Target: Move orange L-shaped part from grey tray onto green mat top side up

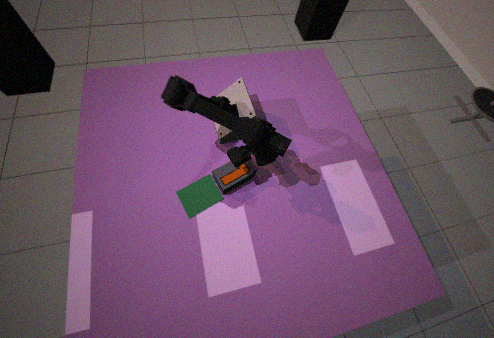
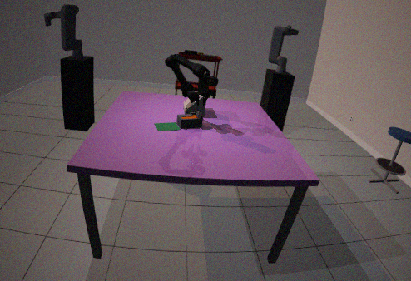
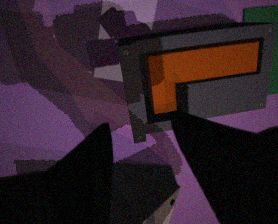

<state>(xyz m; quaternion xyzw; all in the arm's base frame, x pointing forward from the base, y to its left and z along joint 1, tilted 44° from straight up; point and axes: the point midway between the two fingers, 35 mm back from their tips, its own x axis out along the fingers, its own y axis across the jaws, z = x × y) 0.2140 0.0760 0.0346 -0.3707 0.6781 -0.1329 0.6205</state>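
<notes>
Now: the orange L-shaped part 1 cm ahead of my gripper tip, 6 cm to the right of it and 9 cm below it. From my gripper tip the other things lie so: green mat 7 cm ahead, 21 cm to the right, 16 cm below.
</notes>
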